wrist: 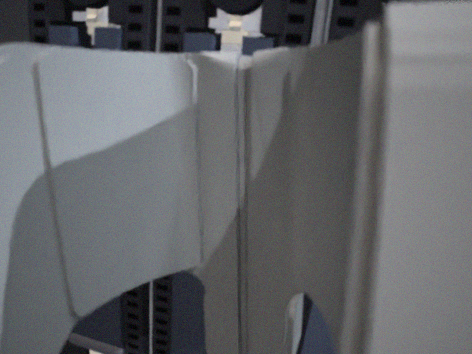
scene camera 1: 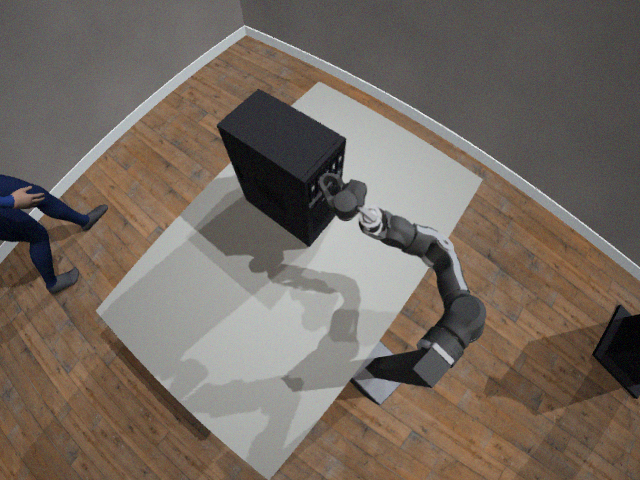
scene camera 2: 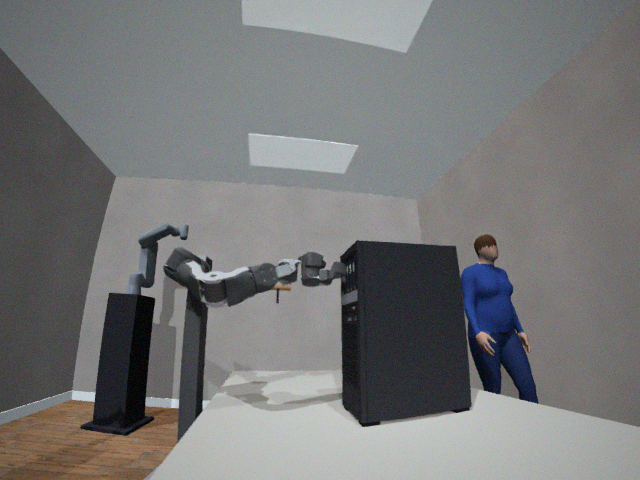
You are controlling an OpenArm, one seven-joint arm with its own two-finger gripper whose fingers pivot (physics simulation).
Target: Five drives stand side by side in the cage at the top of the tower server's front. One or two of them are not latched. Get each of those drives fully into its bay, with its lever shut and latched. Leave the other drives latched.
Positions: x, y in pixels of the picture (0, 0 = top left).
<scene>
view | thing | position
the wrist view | gripper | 265, 212
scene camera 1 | gripper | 322, 179
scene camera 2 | gripper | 345, 273
</scene>
